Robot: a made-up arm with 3 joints. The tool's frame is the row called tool.
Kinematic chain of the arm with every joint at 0, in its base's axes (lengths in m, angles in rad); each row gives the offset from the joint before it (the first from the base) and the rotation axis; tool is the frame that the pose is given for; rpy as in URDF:
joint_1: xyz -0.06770 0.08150 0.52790 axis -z
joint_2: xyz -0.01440 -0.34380 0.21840 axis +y
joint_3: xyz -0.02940 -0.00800 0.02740 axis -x
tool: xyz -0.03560 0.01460 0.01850 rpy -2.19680 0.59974 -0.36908
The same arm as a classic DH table. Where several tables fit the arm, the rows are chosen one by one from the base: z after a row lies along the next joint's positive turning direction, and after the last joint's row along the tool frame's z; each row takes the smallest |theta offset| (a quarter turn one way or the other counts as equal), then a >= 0, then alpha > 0; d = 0 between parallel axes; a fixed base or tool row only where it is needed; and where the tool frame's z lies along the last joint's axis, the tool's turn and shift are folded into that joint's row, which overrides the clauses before.
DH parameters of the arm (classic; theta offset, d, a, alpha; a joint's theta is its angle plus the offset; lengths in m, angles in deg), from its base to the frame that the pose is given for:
base (fixed): -50.28 0 -0.106 180
joint_1: -50.28 -0.7463 -0.0144 90
joint_2: -90 -0.3518 0.0274 90
joint_3: 28.93 0.0649 0.0233 -89.08
tool (fixed): 129.65 0.0038 0 0

